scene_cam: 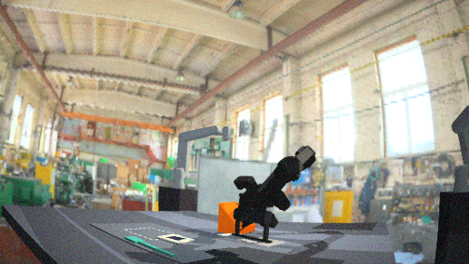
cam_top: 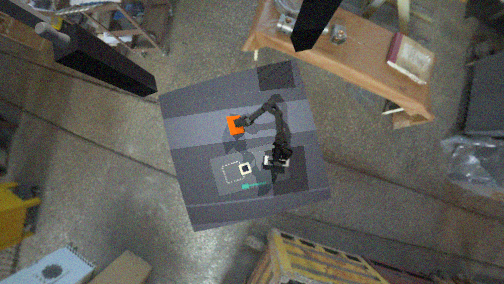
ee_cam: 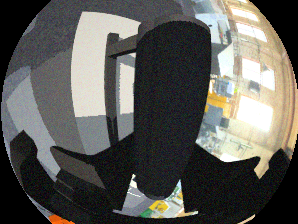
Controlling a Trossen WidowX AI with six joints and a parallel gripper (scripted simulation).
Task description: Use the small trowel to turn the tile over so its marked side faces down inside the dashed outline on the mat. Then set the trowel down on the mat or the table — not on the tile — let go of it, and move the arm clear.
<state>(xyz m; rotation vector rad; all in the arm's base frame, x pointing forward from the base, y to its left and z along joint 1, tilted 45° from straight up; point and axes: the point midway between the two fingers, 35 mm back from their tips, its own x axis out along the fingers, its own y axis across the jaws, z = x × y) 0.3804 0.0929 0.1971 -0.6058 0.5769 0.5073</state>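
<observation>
My gripper tip is 20 mm past the tile, 240 mm to the left of it and 100 mm above it. Round my gripper tip: teal bar: 130 mm ahead, 230 mm to the right, 100 mm below.
</observation>
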